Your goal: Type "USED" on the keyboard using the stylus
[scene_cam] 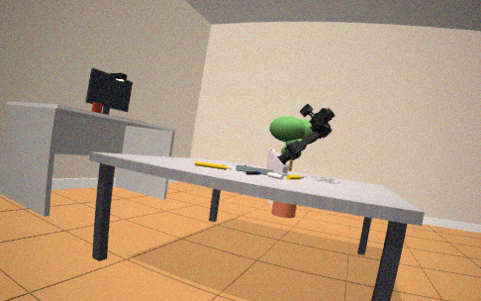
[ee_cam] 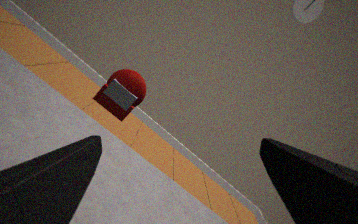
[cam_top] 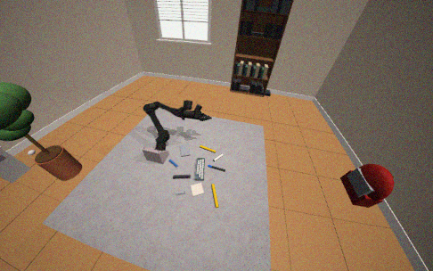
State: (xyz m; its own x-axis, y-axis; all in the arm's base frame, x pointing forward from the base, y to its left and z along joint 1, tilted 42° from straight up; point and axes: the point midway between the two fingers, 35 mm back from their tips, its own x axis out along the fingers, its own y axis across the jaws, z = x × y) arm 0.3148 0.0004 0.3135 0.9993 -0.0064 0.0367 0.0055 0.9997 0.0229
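Now: gripper tip 20 cm past the blue stylus, 28 cm to the left of it and 30 cm above it. From my gripper tip the other things lie so: dark pen: 8 cm ahead, 22 cm to the right, 30 cm below; white stick: 10 cm ahead, 13 cm to the right, 29 cm below; black bar: 12 cm behind, 36 cm to the right, 29 cm below.
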